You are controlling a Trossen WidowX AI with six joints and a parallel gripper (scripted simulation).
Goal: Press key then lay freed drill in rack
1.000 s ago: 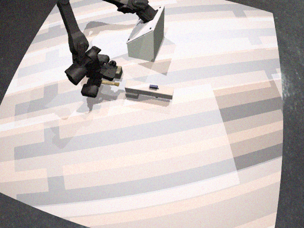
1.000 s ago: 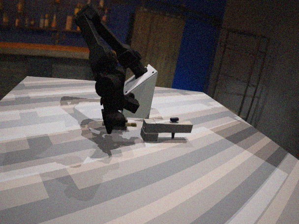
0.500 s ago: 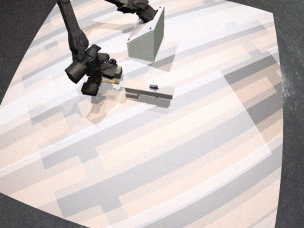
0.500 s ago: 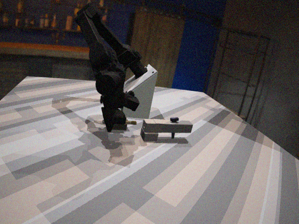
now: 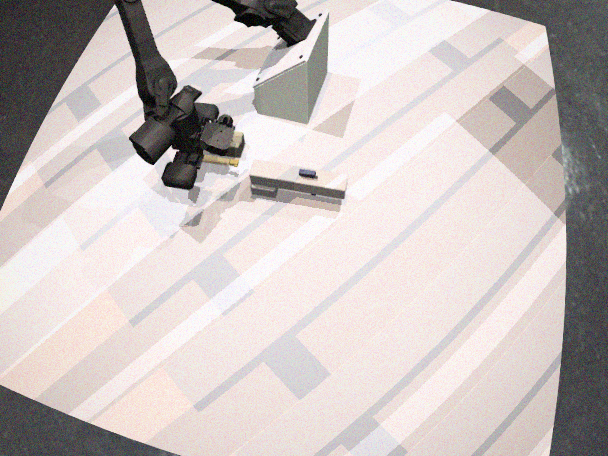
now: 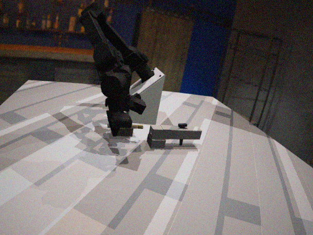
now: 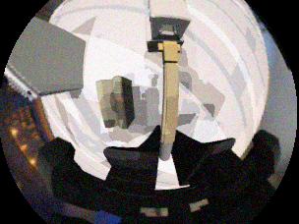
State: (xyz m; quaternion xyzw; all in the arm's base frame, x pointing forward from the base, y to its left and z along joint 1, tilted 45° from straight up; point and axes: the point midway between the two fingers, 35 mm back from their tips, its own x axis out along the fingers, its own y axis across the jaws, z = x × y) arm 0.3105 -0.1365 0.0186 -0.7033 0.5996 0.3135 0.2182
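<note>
Right now the drill is 40 mm to the left of my gripper tip, 30 mm above it and 10 mm behind it. Round my gripper tip: key: 230 mm to the left, 30 mm behind, 20 mm above; then block: 200 mm to the left, 30 mm behind, 10 mm above; then slotted rack: 80 mm behind, 30 mm to the left, 10 mm below.
</note>
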